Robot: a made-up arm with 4 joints. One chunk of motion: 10 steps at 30 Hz.
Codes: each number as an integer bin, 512 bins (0 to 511) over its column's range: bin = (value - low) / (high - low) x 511, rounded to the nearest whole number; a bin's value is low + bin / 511 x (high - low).
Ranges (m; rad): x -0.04..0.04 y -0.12..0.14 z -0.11..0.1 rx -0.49..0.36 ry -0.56..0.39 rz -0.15..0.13
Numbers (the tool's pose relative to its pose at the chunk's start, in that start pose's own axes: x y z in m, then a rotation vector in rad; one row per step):
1: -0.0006 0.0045 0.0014 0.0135 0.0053 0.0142
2: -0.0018 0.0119 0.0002 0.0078 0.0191 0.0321
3: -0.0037 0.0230 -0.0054 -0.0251 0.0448 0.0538
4: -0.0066 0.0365 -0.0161 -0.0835 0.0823 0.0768
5: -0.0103 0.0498 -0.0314 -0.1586 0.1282 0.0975
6: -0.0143 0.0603 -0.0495 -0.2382 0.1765 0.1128
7: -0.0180 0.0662 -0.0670 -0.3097 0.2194 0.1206
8: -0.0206 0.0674 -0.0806 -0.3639 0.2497 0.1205
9: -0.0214 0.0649 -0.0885 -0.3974 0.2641 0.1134
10: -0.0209 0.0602 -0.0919 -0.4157 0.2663 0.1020
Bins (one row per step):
1: 252 245 271 303 304 300
2: 244 259 268 299 311 332
3: 232 281 255 279 325 372
4: 213 308 228 244 345 414
5: 190 334 191 199 370 452
6: 164 354 147 151 396 480
7: 141 366 105 108 419 494
8: 124 368 72 76 436 494
9: 119 363 52 56 443 481
10: 122 354 44 45 444 460

